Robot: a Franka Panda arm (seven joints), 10 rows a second.
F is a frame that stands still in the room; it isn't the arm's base.
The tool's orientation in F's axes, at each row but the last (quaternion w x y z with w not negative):
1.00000 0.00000 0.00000 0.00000
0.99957 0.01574 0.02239 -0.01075
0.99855 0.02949 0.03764 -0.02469
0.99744 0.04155 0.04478 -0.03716
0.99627 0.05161 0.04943 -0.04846
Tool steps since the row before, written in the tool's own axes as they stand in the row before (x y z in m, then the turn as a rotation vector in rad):
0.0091 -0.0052 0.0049 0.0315 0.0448 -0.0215
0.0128 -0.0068 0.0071 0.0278 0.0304 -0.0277
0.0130 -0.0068 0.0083 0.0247 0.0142 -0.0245
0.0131 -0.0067 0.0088 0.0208 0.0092 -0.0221
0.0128 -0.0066 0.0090 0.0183 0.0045 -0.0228
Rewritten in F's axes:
0.0091 -0.0052 0.0049 0.0315 0.0448 -0.0215
0.0129 -0.0073 0.0063 0.0272 0.0307 -0.0280
0.0132 -0.0079 0.0069 0.0235 0.0145 -0.0255
0.0132 -0.0083 0.0070 0.0195 0.0096 -0.0231
0.0128 -0.0087 0.0069 0.0165 0.0052 -0.0240

